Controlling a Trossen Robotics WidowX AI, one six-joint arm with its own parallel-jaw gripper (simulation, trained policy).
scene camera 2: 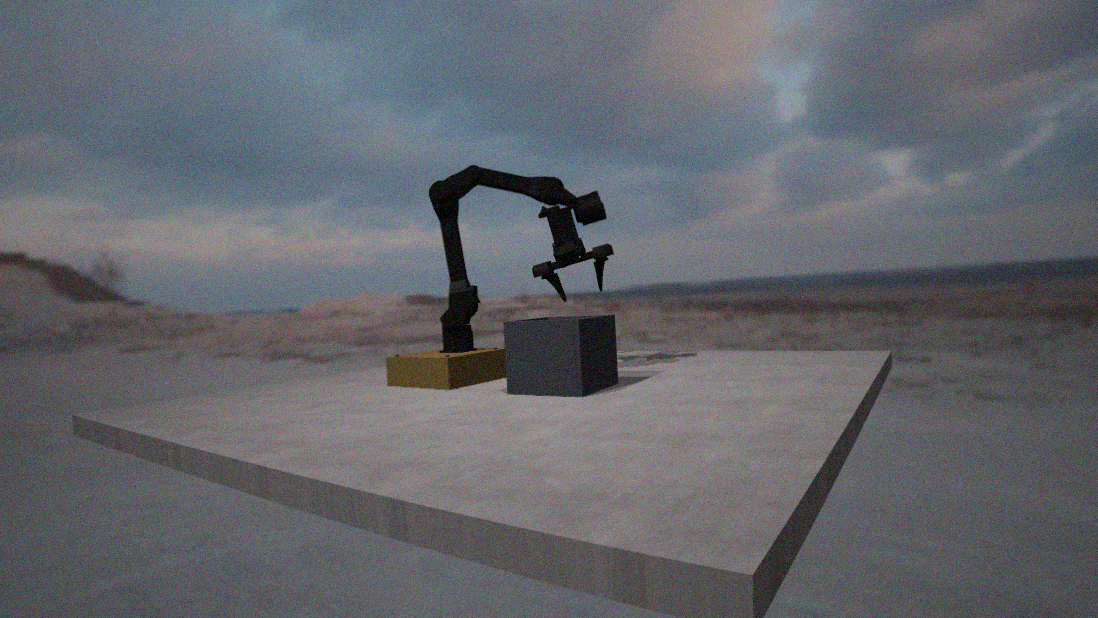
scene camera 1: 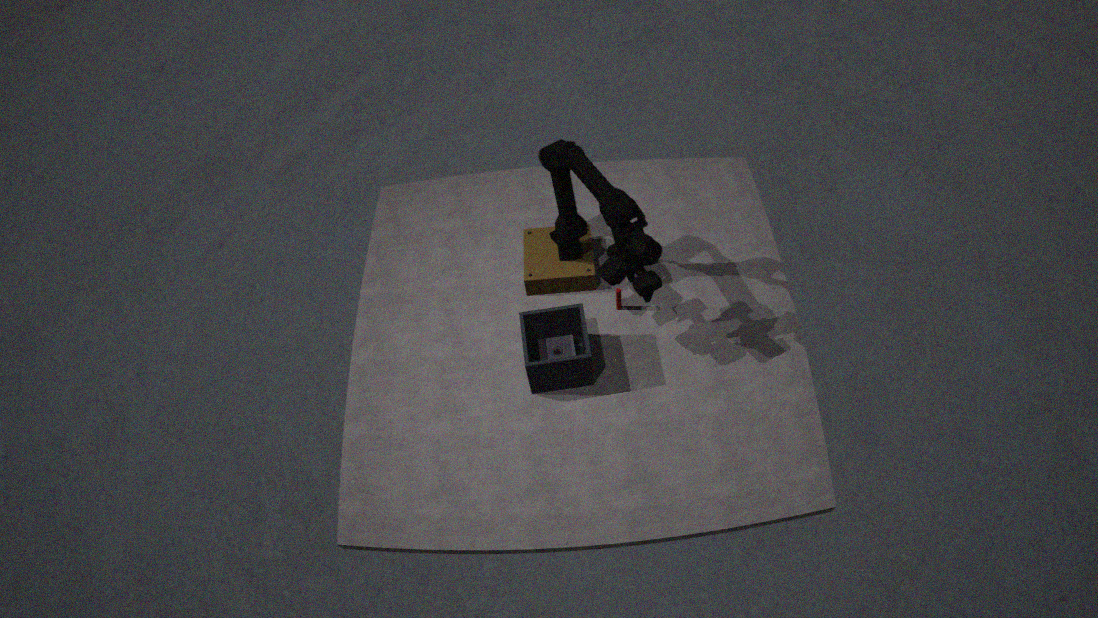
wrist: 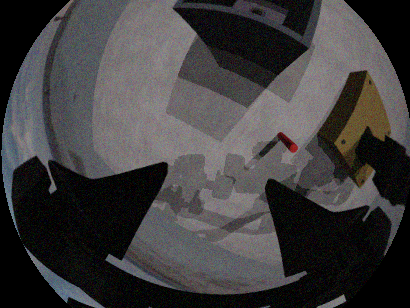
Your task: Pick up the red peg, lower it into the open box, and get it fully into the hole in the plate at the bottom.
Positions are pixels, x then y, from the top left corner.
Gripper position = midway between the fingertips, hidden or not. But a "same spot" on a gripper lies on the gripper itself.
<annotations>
My gripper shows in scene camera 2, in scene camera 1 [639,291] and in the wrist view. One and the same spot on my gripper: [scene camera 2: 553,278] is [wrist: 333,214].
</annotations>
